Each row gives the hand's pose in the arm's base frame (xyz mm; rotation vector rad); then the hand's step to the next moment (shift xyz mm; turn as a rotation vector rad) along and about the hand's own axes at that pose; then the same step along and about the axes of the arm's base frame.
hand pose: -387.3 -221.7 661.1 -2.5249 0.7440 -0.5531
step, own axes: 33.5 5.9 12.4 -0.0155 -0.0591 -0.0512
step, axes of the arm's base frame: 29.6 -20.2 -5.0 -0.0131 0.0382 0.0687
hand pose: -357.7 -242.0 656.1 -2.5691 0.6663 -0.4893
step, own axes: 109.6 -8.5 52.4 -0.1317 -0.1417 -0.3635
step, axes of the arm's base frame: 115.9 -33.9 -15.5 -0.2137 0.0635 0.3462
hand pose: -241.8 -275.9 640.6 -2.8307 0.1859 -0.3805
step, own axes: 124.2 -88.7 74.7 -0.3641 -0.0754 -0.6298
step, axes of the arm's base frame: 147.4 83.4 -13.7 -0.5154 -0.0300 0.5180
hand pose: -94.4 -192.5 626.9 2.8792 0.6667 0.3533
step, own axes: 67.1 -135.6 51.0 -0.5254 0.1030 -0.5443
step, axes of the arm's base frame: 16.3 145.0 -64.8 -0.5602 -0.2699 0.4430
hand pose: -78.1 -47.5 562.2 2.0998 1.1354 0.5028
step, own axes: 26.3 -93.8 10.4 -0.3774 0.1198 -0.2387
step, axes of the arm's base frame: -33.1 53.8 -74.8 -0.2827 -0.2703 0.2466
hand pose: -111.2 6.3 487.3 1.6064 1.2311 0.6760
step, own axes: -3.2 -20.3 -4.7 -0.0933 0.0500 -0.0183
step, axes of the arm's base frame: -13.2 -0.8 -16.4 -0.0270 -0.0818 0.0642
